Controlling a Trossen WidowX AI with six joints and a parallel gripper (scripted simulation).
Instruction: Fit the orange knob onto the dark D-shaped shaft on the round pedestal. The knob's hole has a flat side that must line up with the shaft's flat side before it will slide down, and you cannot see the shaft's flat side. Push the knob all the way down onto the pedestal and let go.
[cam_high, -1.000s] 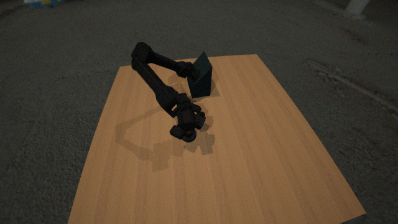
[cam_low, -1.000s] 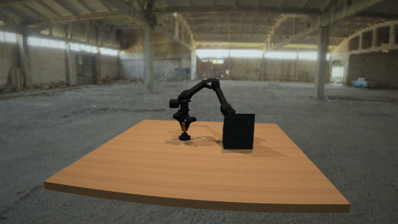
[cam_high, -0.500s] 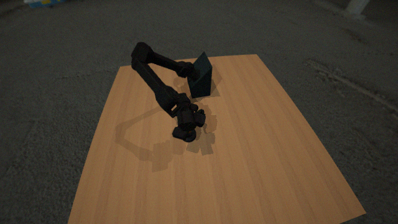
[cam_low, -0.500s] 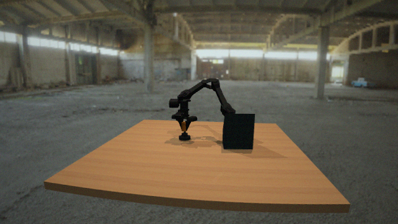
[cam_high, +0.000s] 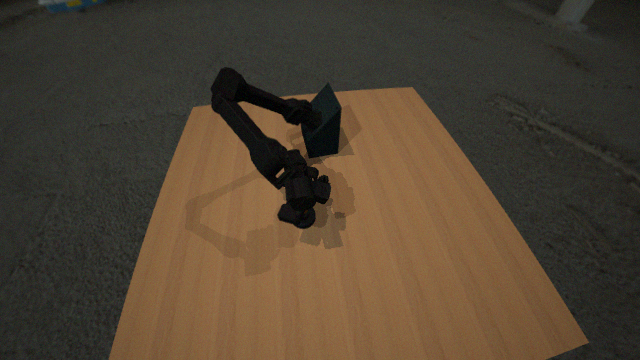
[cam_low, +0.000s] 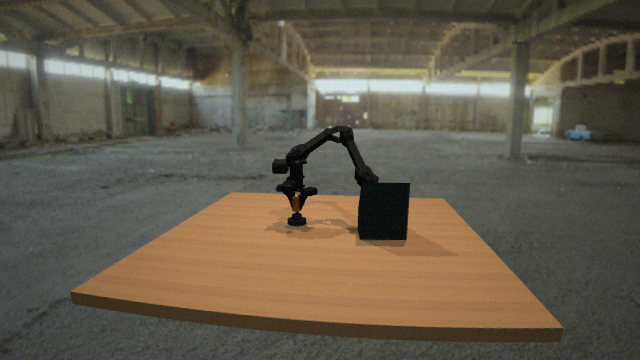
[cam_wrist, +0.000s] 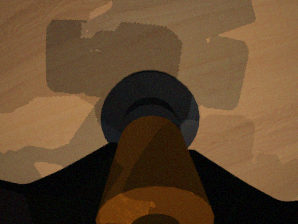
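My gripper tip is 2 cm below the orange knob. From my gripper tip the other things lie so: dark round pedestal 4 cm below.
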